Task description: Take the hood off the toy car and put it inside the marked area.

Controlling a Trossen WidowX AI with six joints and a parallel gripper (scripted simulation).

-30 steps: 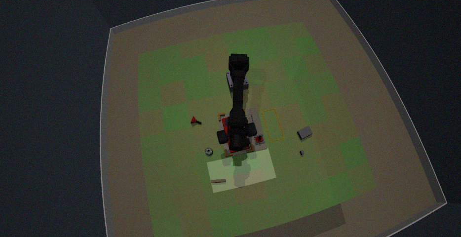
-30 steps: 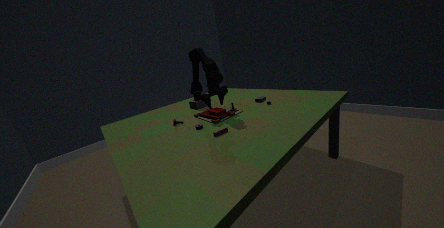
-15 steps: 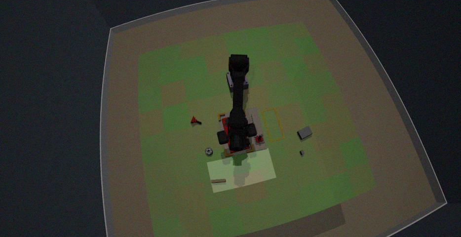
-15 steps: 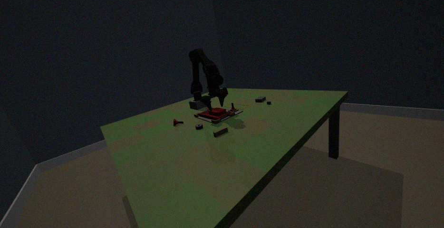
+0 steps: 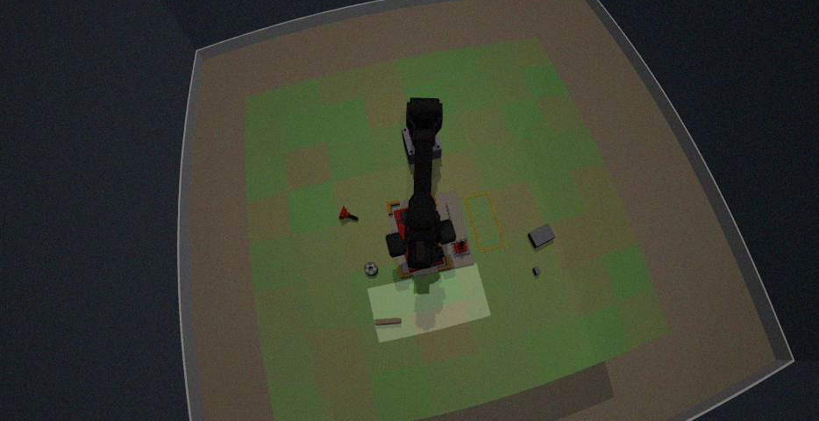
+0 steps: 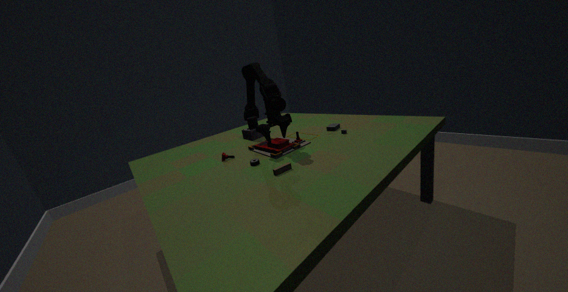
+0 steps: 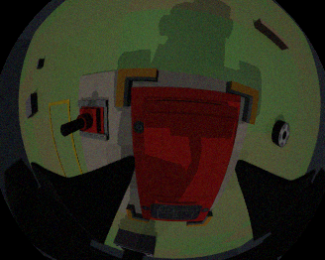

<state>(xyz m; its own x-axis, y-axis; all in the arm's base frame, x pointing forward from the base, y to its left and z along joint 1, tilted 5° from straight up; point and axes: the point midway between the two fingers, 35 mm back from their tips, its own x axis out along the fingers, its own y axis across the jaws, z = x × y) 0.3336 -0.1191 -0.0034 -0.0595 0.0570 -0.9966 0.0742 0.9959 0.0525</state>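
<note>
My gripper tip is 10 mm above the red hood. From my gripper tip the other things lie so: brown bar: 180 mm ahead, 160 mm to the right, 40 mm below.
</note>
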